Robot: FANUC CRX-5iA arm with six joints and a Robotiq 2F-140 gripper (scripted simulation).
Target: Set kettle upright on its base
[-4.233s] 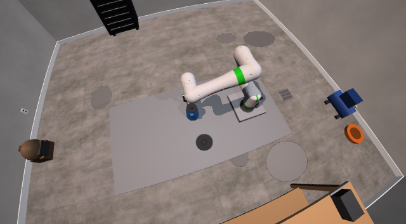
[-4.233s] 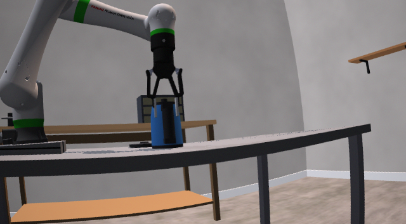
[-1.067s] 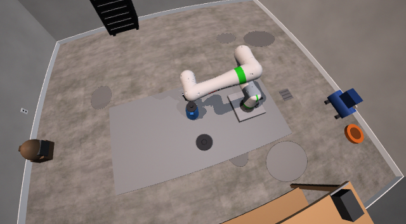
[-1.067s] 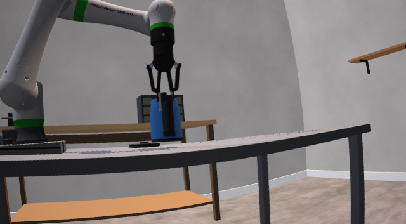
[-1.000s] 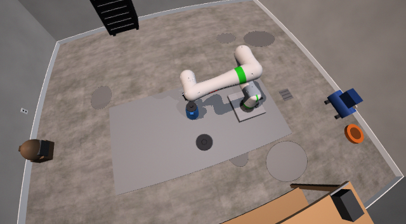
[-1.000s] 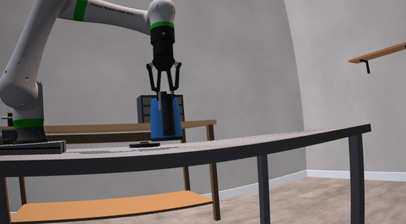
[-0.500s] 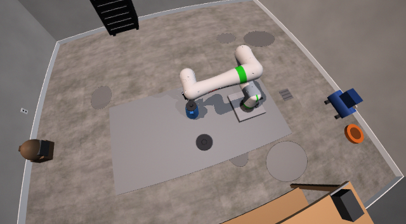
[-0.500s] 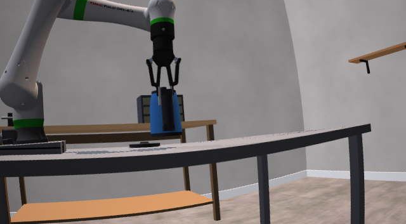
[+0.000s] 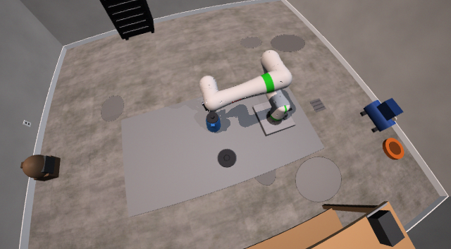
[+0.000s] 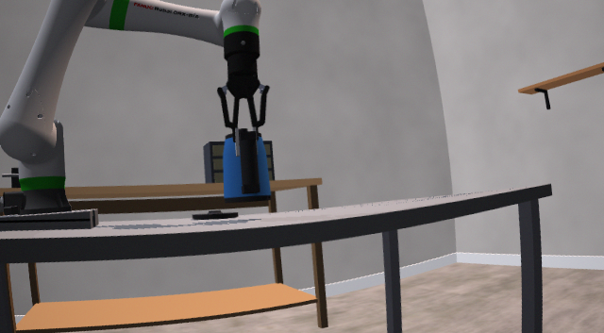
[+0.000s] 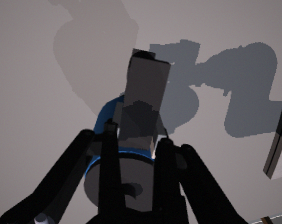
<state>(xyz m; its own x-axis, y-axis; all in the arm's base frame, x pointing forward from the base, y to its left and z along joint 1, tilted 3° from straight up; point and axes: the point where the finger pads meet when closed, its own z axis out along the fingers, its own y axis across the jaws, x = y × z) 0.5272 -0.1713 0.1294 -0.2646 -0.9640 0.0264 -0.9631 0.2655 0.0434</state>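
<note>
The blue kettle is 50 mm below my hand, 30 mm to the left of it and 10 mm ahead of it. Also, from my hand: round black base 360 mm to the left, 180 mm below, 10 mm ahead.
</note>
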